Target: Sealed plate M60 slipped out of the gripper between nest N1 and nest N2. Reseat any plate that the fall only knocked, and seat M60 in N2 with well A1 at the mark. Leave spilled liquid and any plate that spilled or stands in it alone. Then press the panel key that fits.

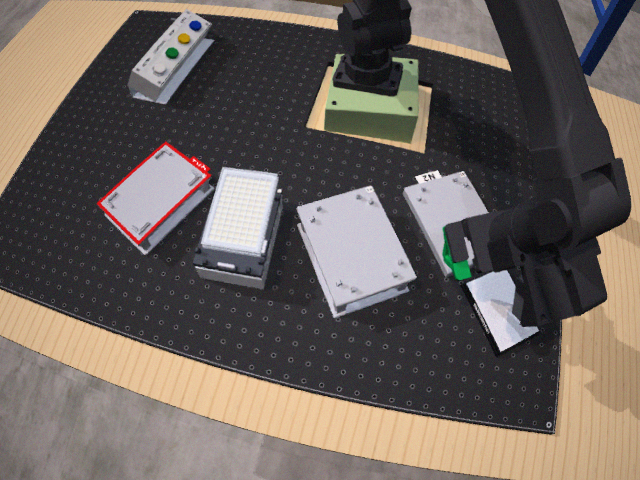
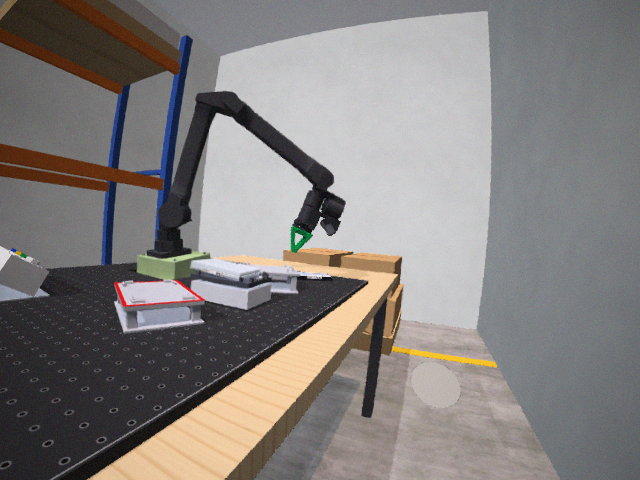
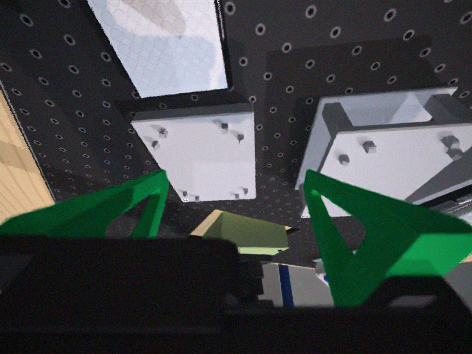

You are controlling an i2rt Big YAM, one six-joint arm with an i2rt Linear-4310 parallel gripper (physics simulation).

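Places are measured from the arm's base along level axes (x ahead, y left, z up), in centimetres.
Pixels of known places: gripper, fingertip midpoint: [image 1: 474, 249] [image 2: 292, 251] [image 3: 235, 177]; arm's base, origin of the base link: [image 1: 368, 77] [image 2: 169, 254] [image 3: 243, 258].
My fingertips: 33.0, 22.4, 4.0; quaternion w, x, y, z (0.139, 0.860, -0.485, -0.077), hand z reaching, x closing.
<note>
Ahead of a thing's pixels: the offset from my fingertips to its top centre, as dx, dy, dz. "*": to the spot under its first point.
A flat plate with a black edge and a pale, shiny top @[* +2.7, +6.5, -8.0] [image 1: 493, 299] [image 2: 316, 276] [image 3: 175, 60] lies on the mat by the front end of nest N2 @[-9.5, -1.6, -6.7] [image 1: 439, 206] [image 3: 200, 155]. Its side print is too small to read. N2's top bears small pegs and no plate. My gripper [image 1: 457, 267] [image 2: 295, 249] [image 3: 235, 177] is open and empty, raised above N2's front end. A plate with pale wells @[+2.4, -33.4, -1.3] [image 1: 240, 209] [image 2: 224, 267] rests on a black carrier on a grey block; I cannot tell whether it is fully seated. The key panel @[-31.1, -64.0, -1.0] [image 1: 165, 51] [image 2: 20, 273] has blue, yellow, green and white keys. I make out no spilled liquid.
A larger grey nest @[+1.6, -16.4, -3.1] [image 1: 356, 242] [image 2: 289, 276] [image 3: 385, 172], with no readable label, stands between the welled plate and N2. A red-bordered nest @[+1.4, -50.0, -4.8] [image 1: 155, 191] [image 2: 157, 292] stands at the left. The arm's green base [image 1: 369, 116] [image 2: 170, 264] [image 3: 255, 234] is behind them.
</note>
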